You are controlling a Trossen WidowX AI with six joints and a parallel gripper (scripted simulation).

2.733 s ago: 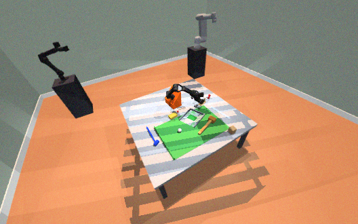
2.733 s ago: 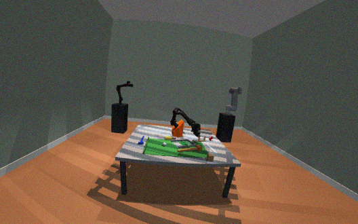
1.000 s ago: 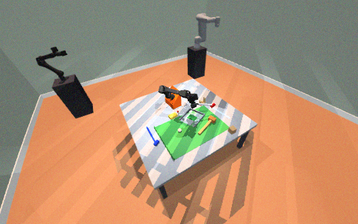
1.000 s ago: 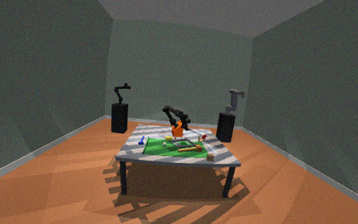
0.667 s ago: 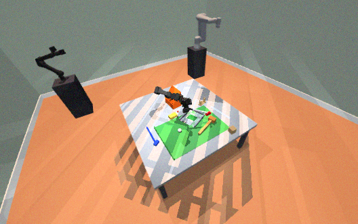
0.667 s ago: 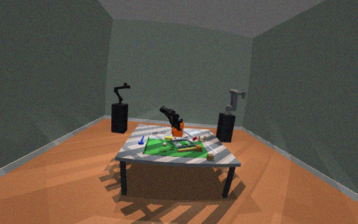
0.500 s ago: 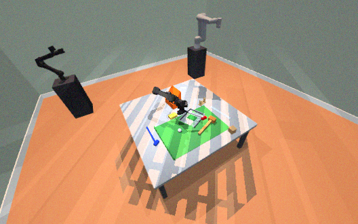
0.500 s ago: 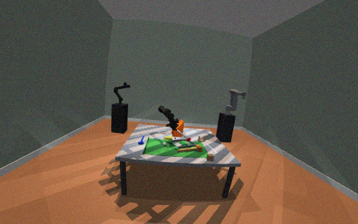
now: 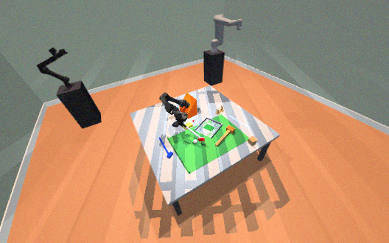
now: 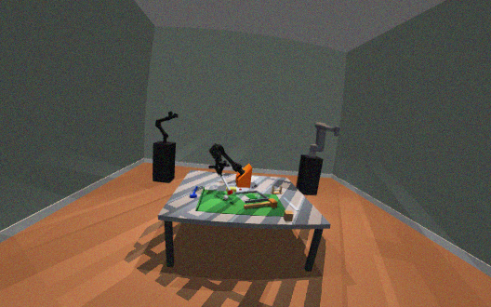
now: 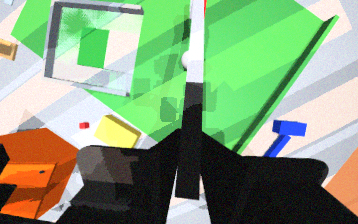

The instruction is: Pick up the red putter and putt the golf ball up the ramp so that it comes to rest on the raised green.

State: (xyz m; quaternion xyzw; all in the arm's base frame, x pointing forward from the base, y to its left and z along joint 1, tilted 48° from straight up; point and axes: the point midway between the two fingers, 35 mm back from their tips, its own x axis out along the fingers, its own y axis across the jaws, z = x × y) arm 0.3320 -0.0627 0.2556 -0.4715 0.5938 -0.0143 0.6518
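The red putter is 9 cm ahead of my gripper tip, 6 cm to the left of it and 3 cm below it. From my gripper tip the other things lie so: yellow block: 15 cm behind, 11 cm to the left, 17 cm below; blue putter: 1 cm ahead, 22 cm to the right, 18 cm below; white golf ball: 11 cm ahead, 7 cm to the left, 17 cm below.
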